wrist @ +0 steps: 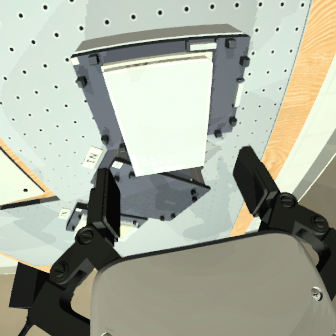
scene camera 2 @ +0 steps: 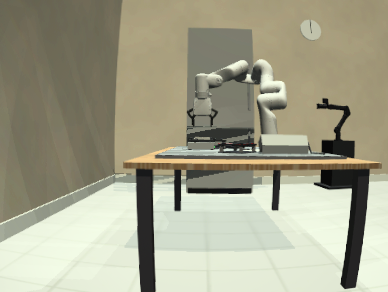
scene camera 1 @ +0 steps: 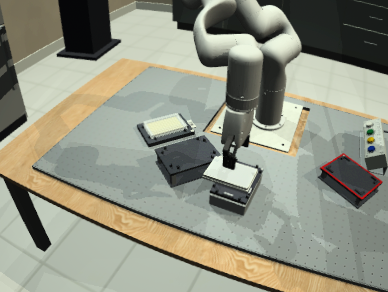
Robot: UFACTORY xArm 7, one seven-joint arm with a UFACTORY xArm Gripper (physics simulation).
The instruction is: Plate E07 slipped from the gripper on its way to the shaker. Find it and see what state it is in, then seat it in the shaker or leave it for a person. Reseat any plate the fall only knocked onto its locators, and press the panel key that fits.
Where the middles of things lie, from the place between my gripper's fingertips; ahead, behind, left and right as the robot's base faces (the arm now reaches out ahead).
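Scene:
The white well plate E07 [scene camera 1: 241, 178] is 60 mm below my hand and 10 mm to the right of it. I also see the dark station [scene camera 1: 221, 196], which sits 90 mm below my hand, 10 mm to the left of it and 10 mm ahead of it.

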